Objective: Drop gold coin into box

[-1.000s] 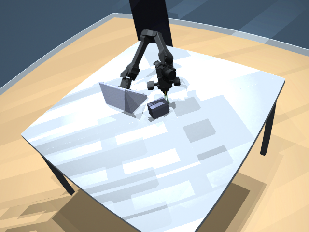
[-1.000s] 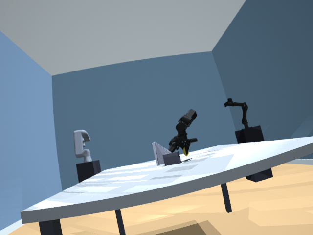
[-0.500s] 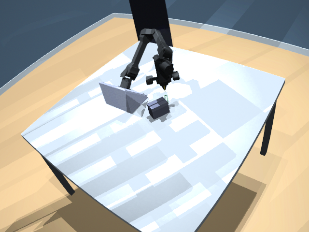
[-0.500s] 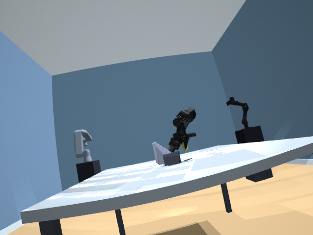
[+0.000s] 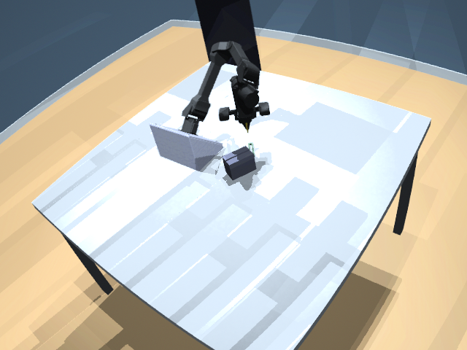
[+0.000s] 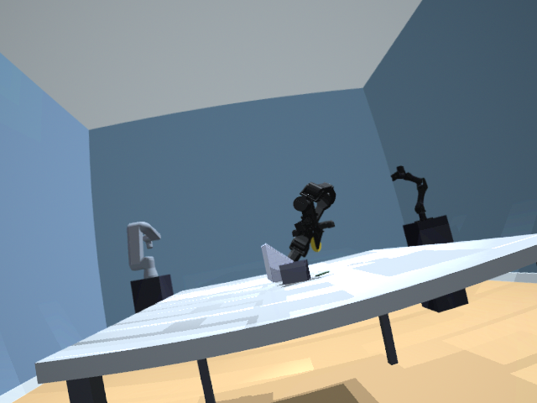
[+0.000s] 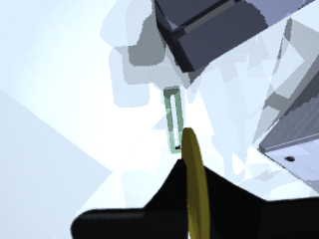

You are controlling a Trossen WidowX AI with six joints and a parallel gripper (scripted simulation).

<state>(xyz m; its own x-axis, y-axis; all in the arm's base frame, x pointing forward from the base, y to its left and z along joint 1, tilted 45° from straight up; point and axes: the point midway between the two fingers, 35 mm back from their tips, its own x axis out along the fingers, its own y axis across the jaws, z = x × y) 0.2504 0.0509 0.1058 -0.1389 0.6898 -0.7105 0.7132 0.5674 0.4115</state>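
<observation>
Now: the gold coin 2 cm above my gripper tip.
</observation>
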